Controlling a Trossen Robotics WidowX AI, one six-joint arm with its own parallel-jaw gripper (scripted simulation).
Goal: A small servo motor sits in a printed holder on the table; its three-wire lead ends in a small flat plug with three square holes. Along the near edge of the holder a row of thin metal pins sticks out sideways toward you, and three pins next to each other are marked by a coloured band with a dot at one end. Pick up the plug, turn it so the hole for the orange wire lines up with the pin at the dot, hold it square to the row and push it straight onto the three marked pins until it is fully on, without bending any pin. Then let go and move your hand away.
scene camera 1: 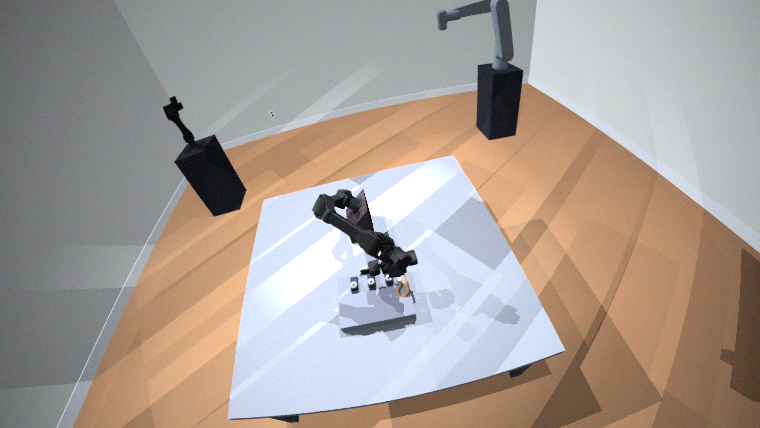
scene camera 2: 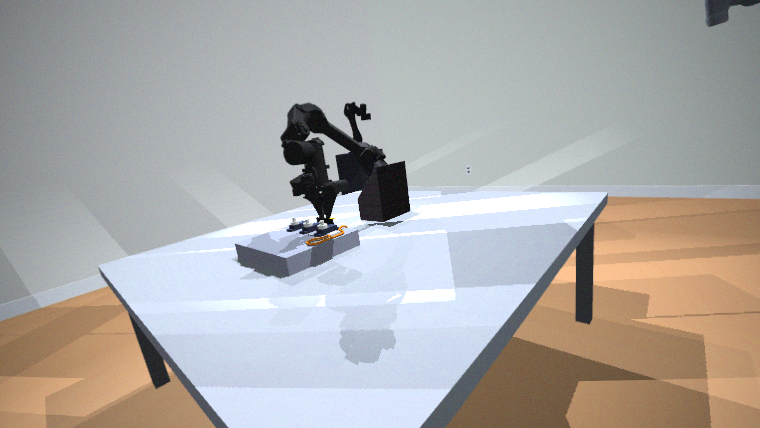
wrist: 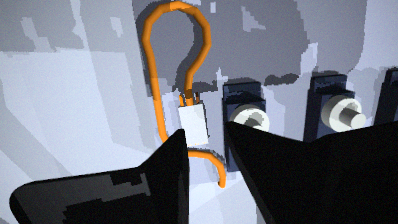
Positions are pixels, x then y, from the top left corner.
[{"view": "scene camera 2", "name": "my gripper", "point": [325,218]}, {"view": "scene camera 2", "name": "grey printed holder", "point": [285,252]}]
